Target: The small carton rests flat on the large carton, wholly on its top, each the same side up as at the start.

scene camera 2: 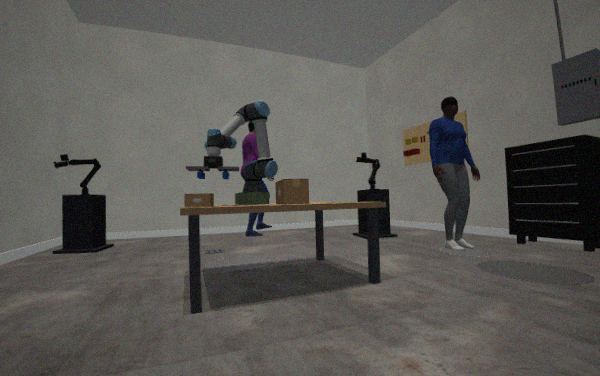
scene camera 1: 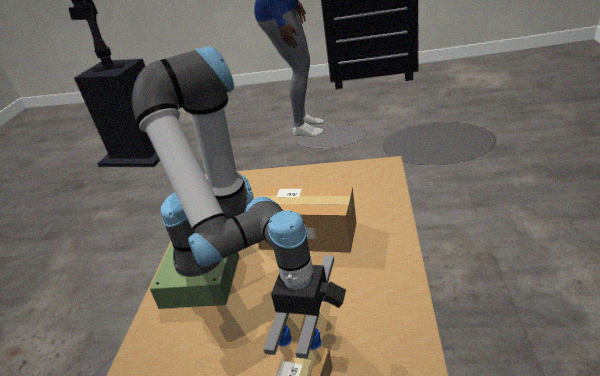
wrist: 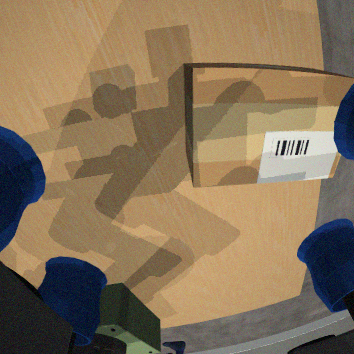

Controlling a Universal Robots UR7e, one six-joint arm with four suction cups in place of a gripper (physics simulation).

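Seen in the pictures: hand at its tool point: [scene camera 2: 213, 178] [wrist: 197, 218]; arm's base at its link origin: [scene camera 2: 253, 192] [wrist: 92, 341].
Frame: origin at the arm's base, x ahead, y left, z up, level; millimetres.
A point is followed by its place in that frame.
The small carton [scene camera 1: 291, 370] @(x 392, y -332, z -12 mm) [scene camera 2: 199, 200] @(x 462, y -321, z -52 mm) [wrist: 225, 120] @(x 427, y -281, z -13 mm) lies flat on the table, label up, near the table's end. In scene camera 1 much of it is cut off by the lower edge. The large carton [scene camera 1: 332, 234] @(x 395, y 161, z -12 mm) [scene camera 2: 293, 192] @(x 444, y 222, z -17 mm) stands on the table on the other side of the green base, its label and tape strip on top; the arm hides part of it in scene camera 1. My gripper [scene camera 1: 300, 338] [scene camera 2: 213, 175] @(x 419, y -246, z 75 mm) [wrist: 190, 215] @(x 419, y -246, z 75 mm) is open, its four blue suction cups facing down. It hangs level above the table, higher than the small carton and apart from it, holding nothing.
The arm stands on a green base [scene camera 1: 190, 296] @(x 13, y -114, z -42 mm) [scene camera 2: 252, 198] @(x 95, y -9, z -44 mm) [wrist: 136, 320] @(x 36, y -110, z -35 mm) on the wooden table [scene camera 1: 395, 300] @(x 603, y -24, z -86 mm) [scene camera 2: 340, 205] @(x 617, y 455, z -100 mm) [wrist: 260, 30] @(x 493, y -341, z -87 mm). A person in blue [scene camera 1: 300, 75] [scene camera 2: 450, 145] stands beyond the table. A person in purple [scene camera 2: 249, 150] is partly behind the arm.
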